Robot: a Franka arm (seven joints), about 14 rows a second.
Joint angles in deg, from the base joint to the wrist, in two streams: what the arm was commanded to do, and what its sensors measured. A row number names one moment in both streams.
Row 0, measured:
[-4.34, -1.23, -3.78, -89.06, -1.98, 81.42, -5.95]
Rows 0 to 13, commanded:
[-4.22, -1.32, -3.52, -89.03, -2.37, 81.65, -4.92]
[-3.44, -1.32, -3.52, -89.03, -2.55, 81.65, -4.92]
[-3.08, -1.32, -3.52, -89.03, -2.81, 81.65, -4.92]
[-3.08, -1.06, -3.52, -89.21, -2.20, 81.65, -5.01]
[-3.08, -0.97, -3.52, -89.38, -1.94, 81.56, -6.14]
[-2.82, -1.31, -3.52, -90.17, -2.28, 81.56, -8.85]
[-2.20, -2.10, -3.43, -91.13, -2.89, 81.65, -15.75]
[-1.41, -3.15, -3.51, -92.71, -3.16, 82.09, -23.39]
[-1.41, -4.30, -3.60, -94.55, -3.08, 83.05, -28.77]
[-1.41, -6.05, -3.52, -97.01, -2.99, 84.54, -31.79]
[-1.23, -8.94, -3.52, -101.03, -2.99, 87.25, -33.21]
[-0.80, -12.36, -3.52, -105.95, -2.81, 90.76, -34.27]
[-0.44, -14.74, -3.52, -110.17, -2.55, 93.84, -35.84]
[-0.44, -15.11, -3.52, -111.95, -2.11, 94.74, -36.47]
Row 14, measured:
[-1.23, -8.90, -3.31, -102.96, -2.30, 90.36, -33.90]
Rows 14 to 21, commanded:
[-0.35, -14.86, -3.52, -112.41, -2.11, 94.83, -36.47]
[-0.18, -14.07, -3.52, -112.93, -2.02, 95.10, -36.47]
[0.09, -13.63, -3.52, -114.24, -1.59, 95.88, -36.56]
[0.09, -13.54, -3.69, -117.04, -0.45, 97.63, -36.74]
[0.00, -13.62, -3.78, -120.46, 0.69, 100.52, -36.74]
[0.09, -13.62, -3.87, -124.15, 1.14, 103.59, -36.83]
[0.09, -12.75, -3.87, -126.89, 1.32, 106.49, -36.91]
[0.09, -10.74, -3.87, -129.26, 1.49, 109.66, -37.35]
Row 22, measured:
[-0.29, -12.01, -3.30, -123.96, 0.27, 104.40, -35.82]
